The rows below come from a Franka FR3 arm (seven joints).
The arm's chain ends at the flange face. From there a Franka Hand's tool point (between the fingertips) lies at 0.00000 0.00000 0.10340 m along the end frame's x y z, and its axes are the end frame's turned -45 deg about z.
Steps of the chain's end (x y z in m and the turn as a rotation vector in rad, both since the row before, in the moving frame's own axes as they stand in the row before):
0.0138, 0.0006, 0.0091, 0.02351, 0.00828, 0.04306
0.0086, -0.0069, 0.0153, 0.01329, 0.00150, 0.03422
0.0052, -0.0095, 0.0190, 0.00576, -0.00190, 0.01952
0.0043, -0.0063, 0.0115, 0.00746, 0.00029, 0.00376
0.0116, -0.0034, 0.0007, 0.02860, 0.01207, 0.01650
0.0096, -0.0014, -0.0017, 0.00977, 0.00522, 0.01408
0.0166, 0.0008, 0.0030, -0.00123, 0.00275, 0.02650
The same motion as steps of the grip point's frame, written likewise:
0.0117, 0.0091, 0.0091, 0.01077, 0.02248, 0.04306
0.0121, 0.0004, 0.0153, 0.00834, 0.01046, 0.03422
0.0107, -0.0036, 0.0190, 0.00542, 0.00273, 0.01952
0.0081, -0.0019, 0.0115, 0.00507, 0.00548, 0.00376
0.0136, 0.0046, 0.0007, 0.01169, 0.02876, 0.01650
0.0089, 0.0055, -0.0017, 0.00322, 0.01060, 0.01408
0.0113, 0.0126, 0.0030, -0.00281, 0.00107, 0.02650

